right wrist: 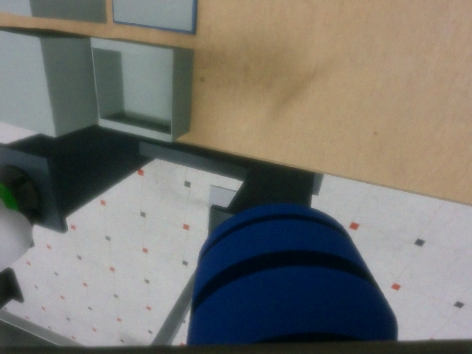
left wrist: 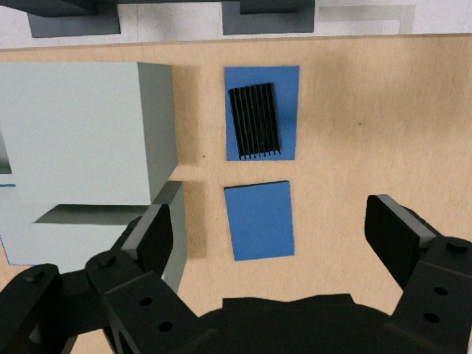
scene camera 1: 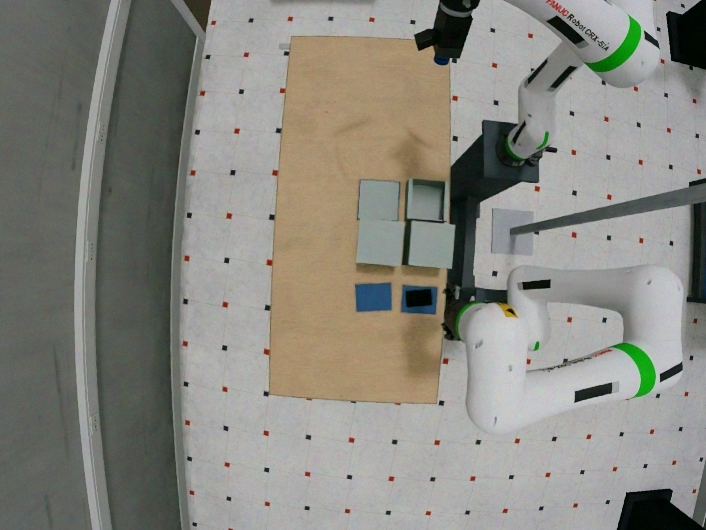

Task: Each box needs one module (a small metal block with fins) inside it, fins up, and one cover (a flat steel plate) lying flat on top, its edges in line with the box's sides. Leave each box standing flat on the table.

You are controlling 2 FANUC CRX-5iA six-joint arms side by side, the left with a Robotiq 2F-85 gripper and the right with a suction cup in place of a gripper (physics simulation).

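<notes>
One module [scene camera 1: 419,297] [left wrist: 255,120], a black finned block, lies fins up and slightly turned on a blue pad [scene camera 1: 432,308] [left wrist: 287,135]. An open grey box [scene camera 1: 426,199] [right wrist: 145,82] stands upright near the table's edge; no module shows inside. A flat grey cover [scene camera 1: 378,199] [left wrist: 15,245] [right wrist: 155,12] lies on a blue-edged patch beside the box. My left gripper [scene camera 1: 448,312] [left wrist: 268,212] points down above the table by the pads, open and empty. The module lies ahead of its fingers in the left wrist view. My right suction cup [scene camera 1: 441,59] [right wrist: 292,280] hangs free near the table's upper right corner, holding nothing.
Two tall grey blocks [scene camera 1: 380,242] [scene camera 1: 431,244] [left wrist: 75,130] stand between the box and cover and the blue pads. A second blue pad [scene camera 1: 373,297] [left wrist: 260,220] bears no module. Dark pedestals [scene camera 1: 510,154] stand along the table's right edge.
</notes>
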